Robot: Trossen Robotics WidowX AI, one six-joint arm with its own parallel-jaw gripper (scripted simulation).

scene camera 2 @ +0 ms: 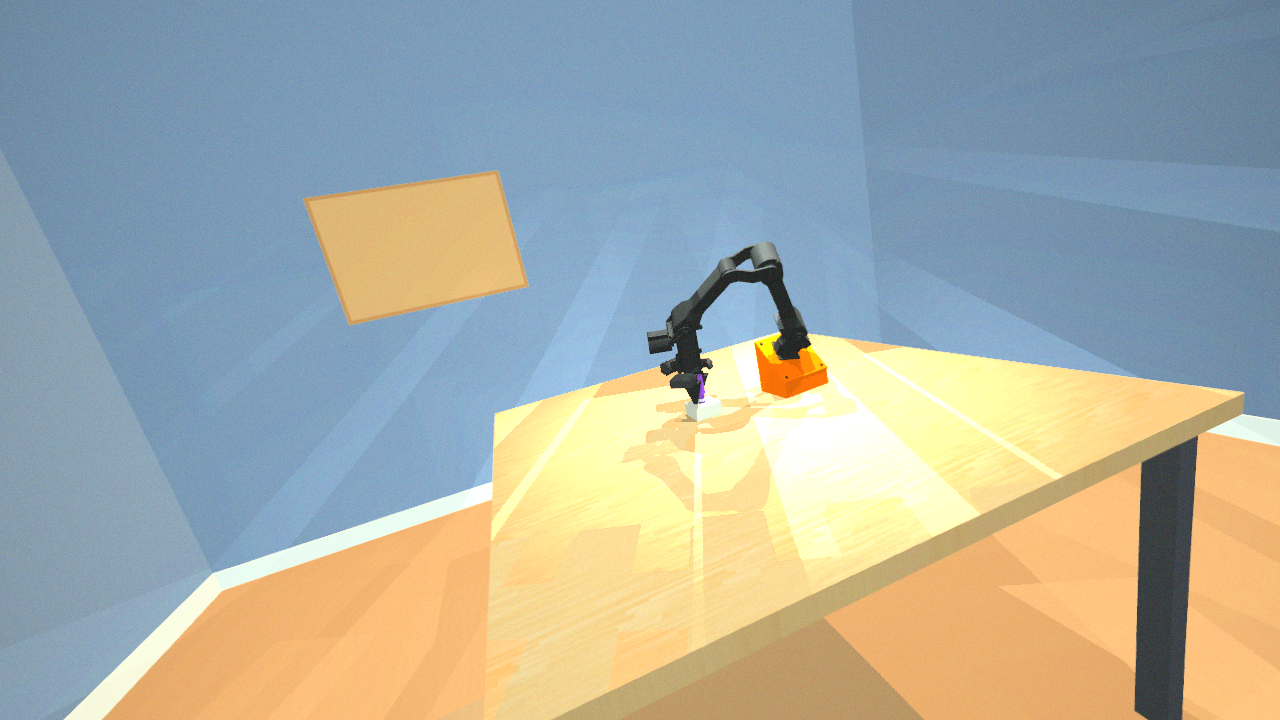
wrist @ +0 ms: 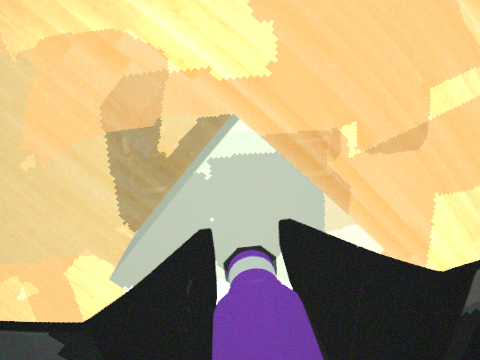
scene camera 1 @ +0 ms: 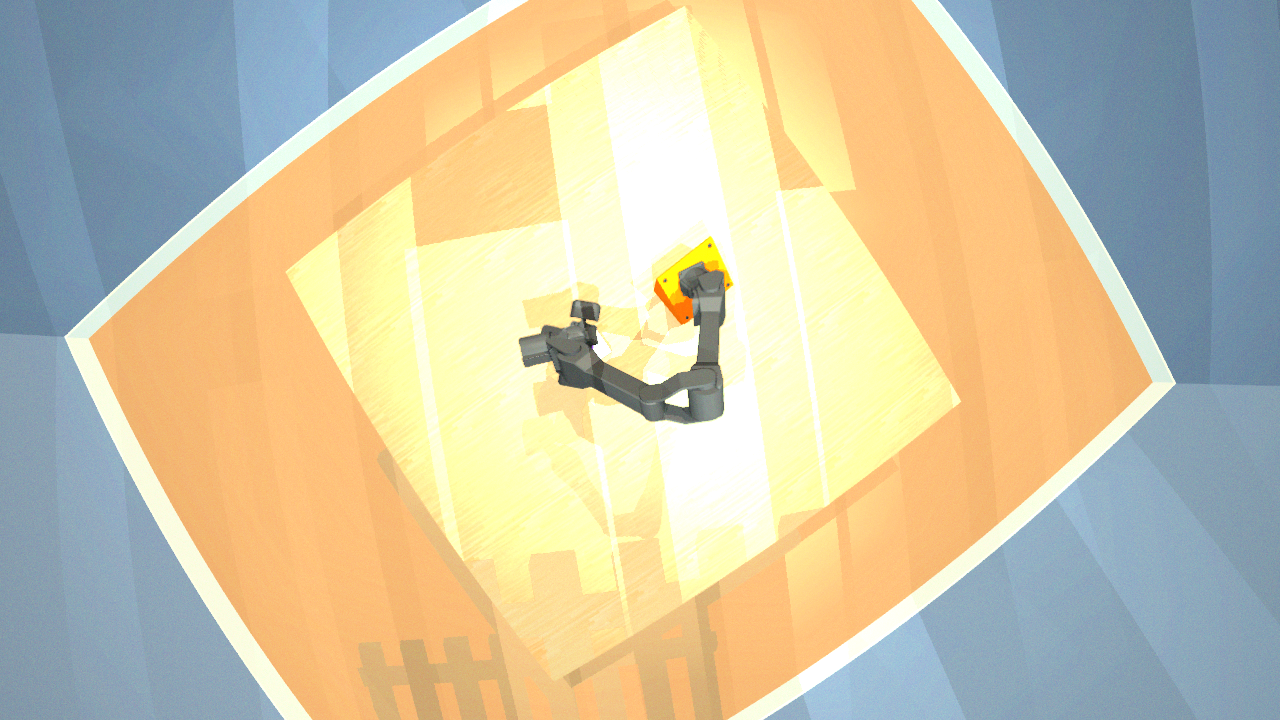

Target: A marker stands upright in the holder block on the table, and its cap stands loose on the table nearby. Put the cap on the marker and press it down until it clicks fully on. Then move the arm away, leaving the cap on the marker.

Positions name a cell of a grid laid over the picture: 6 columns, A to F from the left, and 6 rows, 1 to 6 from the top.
Labels:
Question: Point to a white holder block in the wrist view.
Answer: C3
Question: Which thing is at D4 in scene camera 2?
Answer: My gripper.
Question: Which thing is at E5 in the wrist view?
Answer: My gripper.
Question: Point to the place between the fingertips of my gripper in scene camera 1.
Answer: C3

